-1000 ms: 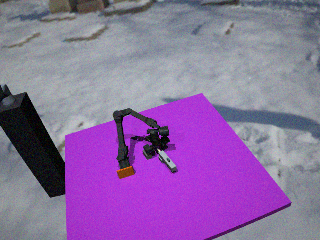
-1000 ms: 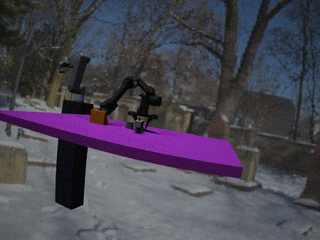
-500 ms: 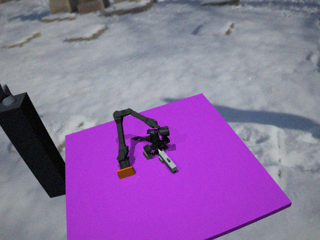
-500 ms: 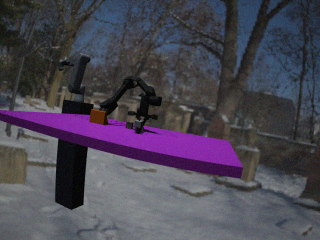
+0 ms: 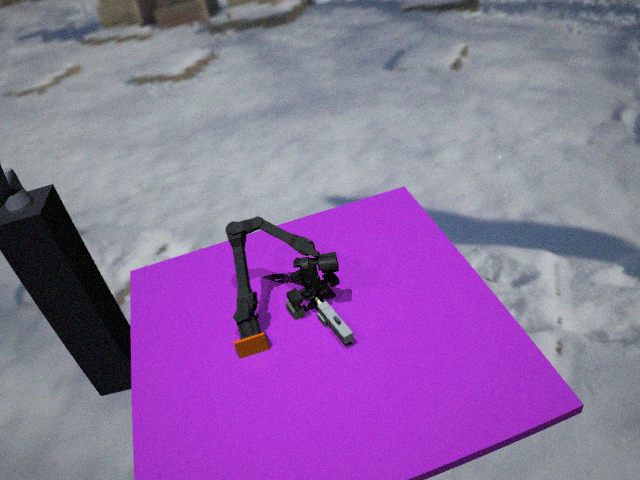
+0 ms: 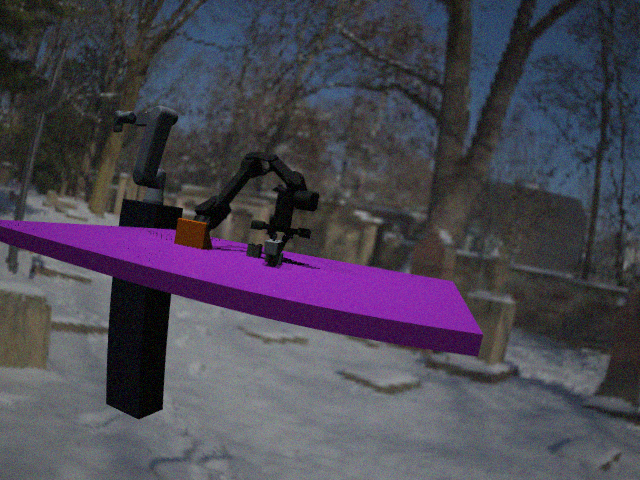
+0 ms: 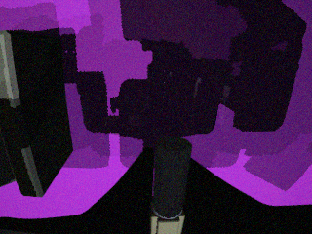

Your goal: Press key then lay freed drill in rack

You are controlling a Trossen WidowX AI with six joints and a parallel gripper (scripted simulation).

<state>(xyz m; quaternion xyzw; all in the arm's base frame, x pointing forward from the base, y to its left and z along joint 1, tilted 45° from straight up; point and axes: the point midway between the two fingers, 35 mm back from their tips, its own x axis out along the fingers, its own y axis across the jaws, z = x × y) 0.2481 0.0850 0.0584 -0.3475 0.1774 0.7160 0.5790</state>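
My gripper tip is now 1 cm short of the drill, 4 cm to the left of it and 3 cm below it. Round my gripper tip: grey housing 4 cm ahead, 13 cm to the right, 3 cm above; then dark key 5 cm ahead, 16 cm to the right, 4 cm above.
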